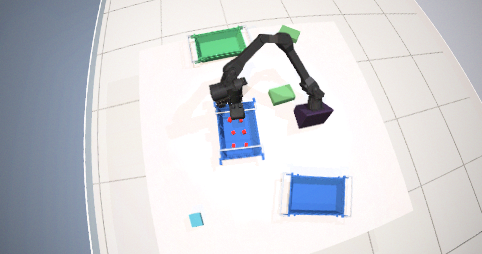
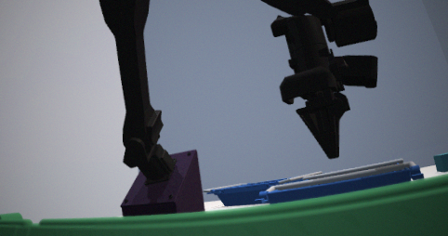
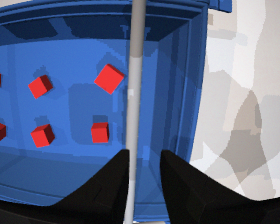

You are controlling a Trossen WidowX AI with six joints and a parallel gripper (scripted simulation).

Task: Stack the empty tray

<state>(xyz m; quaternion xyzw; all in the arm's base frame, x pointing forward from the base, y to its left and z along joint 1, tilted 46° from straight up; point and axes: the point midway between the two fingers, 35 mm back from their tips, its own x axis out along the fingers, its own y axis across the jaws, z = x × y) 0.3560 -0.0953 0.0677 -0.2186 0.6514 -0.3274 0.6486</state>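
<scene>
Now: the blue tray 250 mm behind my gripper tip, 500 mm to the left of it and 50 mm below it. Also, from my gripper tip: cyan block 300 mm ahead, 450 mm to the left, 70 mm below.
</scene>
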